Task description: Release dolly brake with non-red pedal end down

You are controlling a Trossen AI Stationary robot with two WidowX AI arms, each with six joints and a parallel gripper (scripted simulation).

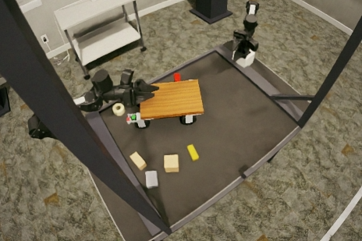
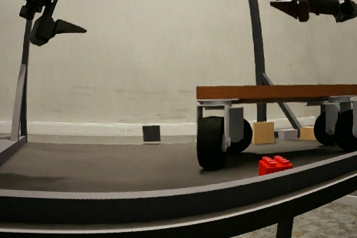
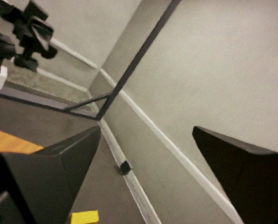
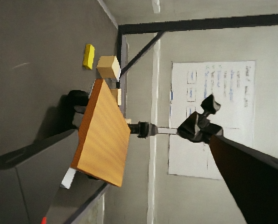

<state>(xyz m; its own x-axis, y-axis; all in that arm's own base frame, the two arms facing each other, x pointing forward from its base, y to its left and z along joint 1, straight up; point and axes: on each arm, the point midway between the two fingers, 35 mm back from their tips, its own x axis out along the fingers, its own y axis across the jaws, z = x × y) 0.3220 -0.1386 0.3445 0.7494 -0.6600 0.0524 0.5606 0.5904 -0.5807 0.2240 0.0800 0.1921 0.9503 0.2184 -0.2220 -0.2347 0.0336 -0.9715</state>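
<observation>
My left gripper is now 140 mm short of the brake pedal, 60 mm to the right of it and 300 mm above it. From my left hand the other things lie so: red brick 260 mm ahead, 310 mm to the right, 360 mm below; yellow block 160 mm behind, 80 mm to the right, 370 mm below; grey block 160 mm behind, 150 mm to the left, 360 mm below.
</observation>
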